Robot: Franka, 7 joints.
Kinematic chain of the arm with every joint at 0, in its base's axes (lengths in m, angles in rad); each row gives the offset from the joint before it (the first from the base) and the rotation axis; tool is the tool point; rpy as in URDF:
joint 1: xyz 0 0 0.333 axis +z
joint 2: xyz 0 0 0 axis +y
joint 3: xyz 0 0 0.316 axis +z
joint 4: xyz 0.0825 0 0 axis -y
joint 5: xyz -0.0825 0 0.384 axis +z
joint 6: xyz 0 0 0 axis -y
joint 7: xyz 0.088 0 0 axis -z
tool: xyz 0 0 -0.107 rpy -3.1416 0 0
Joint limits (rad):
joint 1: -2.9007..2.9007
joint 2: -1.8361..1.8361
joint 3: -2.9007..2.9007
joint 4: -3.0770..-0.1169
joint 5: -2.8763..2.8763
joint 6: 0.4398..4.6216
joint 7: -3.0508..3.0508
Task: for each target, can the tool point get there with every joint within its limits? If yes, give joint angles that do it. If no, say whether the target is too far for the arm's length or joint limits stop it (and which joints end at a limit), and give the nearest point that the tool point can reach.
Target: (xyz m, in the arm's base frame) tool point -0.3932 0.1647 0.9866
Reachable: yes | joints 0.9785 0.3766 2.1778 -1.1055 0.4391 2.0669 0.4377
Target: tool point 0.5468 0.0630 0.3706
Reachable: yes | joints -2.1643 -0.4431 2.2088 -1.7750 -0.0174 1.4070 -0.3556
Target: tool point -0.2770 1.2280 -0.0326
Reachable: no: too far | nearest point -0.1813 0.8037 0.0937 | short by 0.453 m
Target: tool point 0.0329 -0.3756 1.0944
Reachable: yes | joints -0.9115 0.2327 -1.0532 -0.4259 0.5611 2.2555 1.9502
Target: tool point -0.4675 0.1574 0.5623
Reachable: yes | joints 1.0315 -1.0045 1.5651 -1.9725 -1.4085 1.0653 0.2744
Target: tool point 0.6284 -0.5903 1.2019
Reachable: no: too far | nearest point 0.4404 -0.4137 0.9420 | short by 0.366 m
